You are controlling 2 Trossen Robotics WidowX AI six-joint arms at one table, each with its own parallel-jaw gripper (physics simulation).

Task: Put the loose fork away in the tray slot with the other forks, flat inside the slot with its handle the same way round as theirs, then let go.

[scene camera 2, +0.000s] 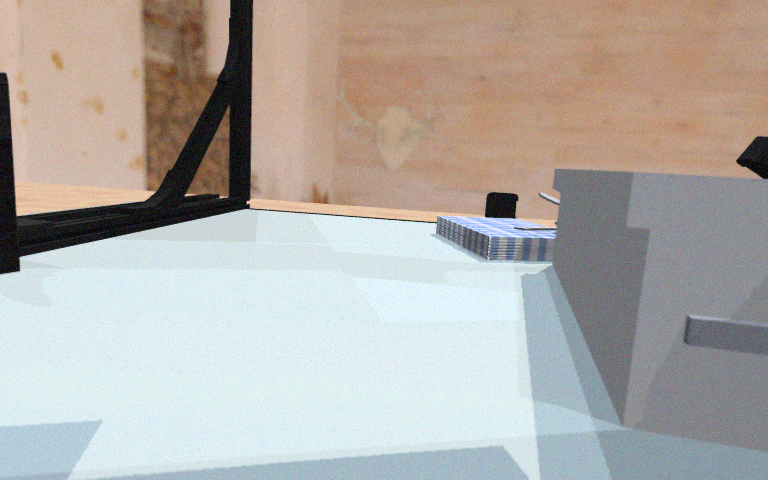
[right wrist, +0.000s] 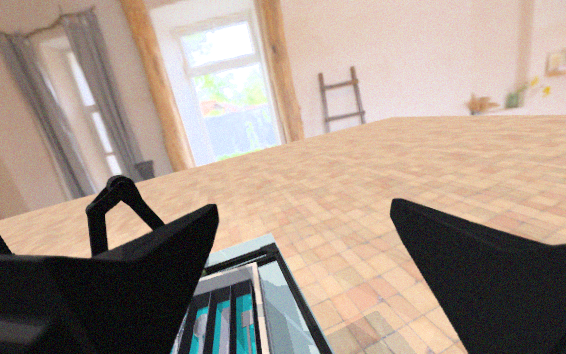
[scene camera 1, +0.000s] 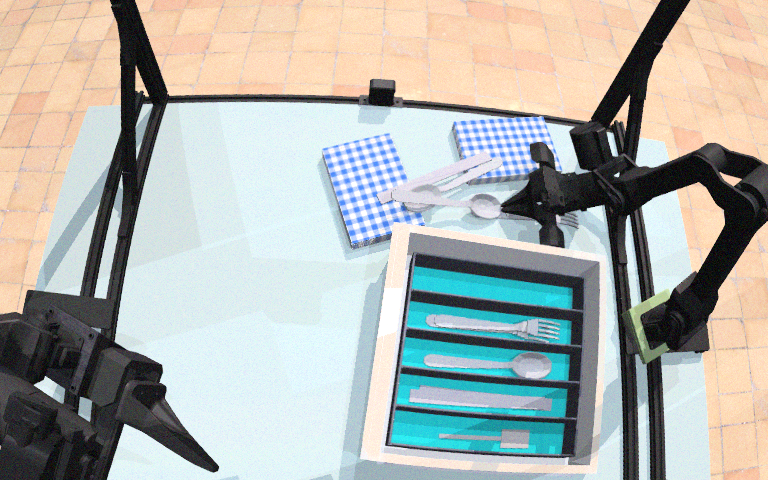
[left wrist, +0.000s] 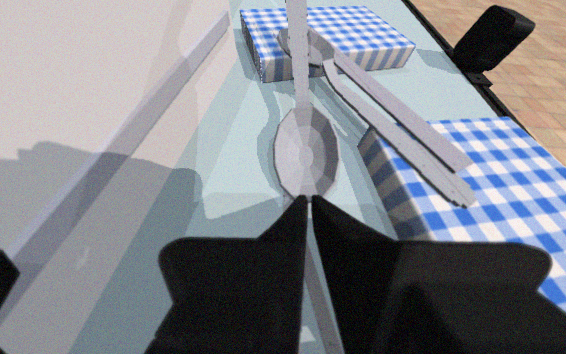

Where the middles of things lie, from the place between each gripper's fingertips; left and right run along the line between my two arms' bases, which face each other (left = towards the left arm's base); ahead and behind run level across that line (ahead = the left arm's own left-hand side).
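Scene:
My left gripper: 26 cm short of the cutlery tray (scene camera 1: 437, 284), 6 cm to the left of it, 2 cm below it. My right hand: 420 mm above the tray, 330 mm to the right of it, 180 mm past it.

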